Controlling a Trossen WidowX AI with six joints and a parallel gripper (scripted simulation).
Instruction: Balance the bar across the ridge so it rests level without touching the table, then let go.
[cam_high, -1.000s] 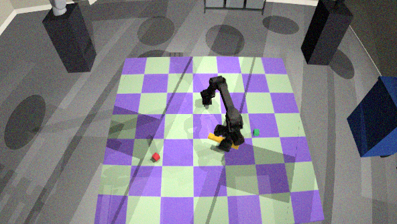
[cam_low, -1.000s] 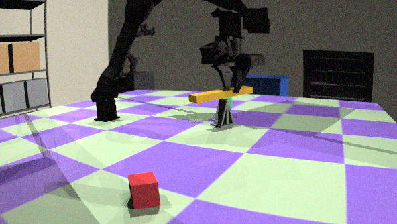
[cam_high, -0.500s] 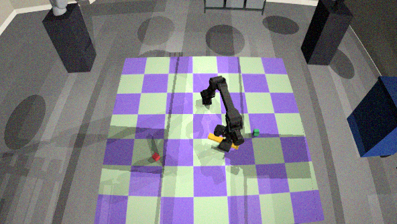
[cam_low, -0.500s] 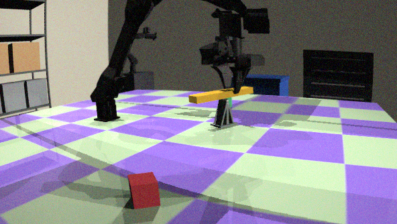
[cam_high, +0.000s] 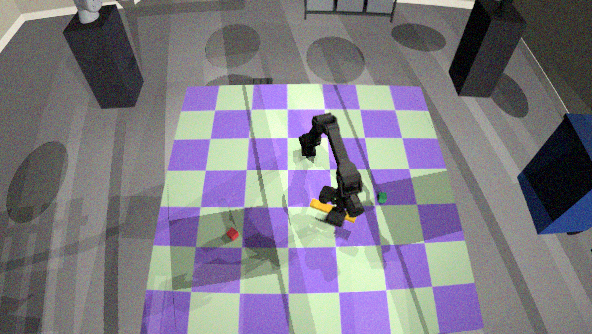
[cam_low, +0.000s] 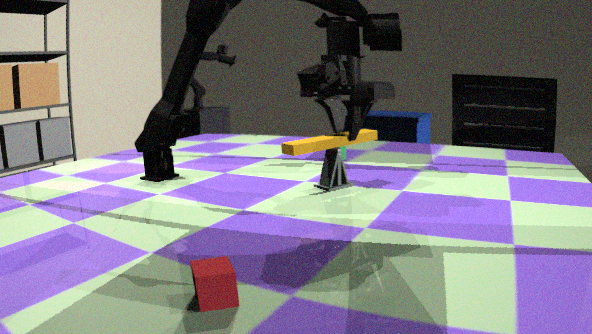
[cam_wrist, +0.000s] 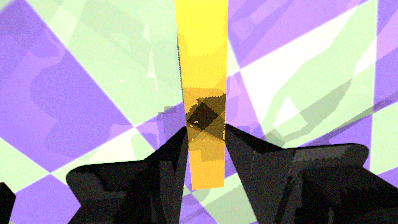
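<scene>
Right now the yellow bar is 1 cm behind my gripper tip and 3 cm to the right of it. Also, from my gripper tip: green cube (10 cm behind, 20 cm to the left, 6 cm below); then grey triangular ridge (1 cm behind, 3 cm to the right, 1 cm below); then red cube (6 cm ahead, 42 cm to the right, 6 cm below).
</scene>
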